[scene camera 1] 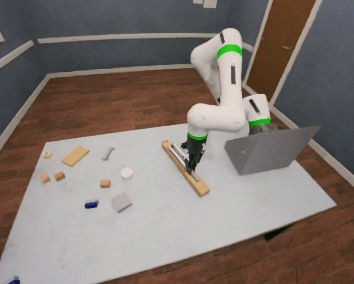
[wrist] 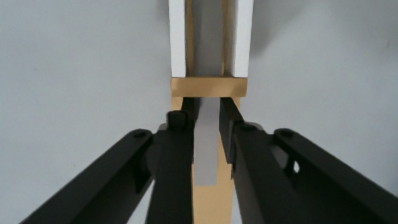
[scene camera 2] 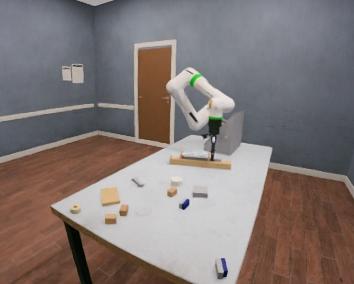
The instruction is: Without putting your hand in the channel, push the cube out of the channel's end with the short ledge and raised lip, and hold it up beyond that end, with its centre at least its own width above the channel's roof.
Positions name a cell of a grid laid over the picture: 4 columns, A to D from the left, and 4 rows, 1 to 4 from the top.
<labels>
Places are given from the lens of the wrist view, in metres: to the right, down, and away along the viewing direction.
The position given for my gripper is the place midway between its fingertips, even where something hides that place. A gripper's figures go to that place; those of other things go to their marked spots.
my gripper (wrist: C2): 0.01, -0.01, 0.17
thin grey stick (wrist: C2): 0.01, 0.00, 0.16
</labels>
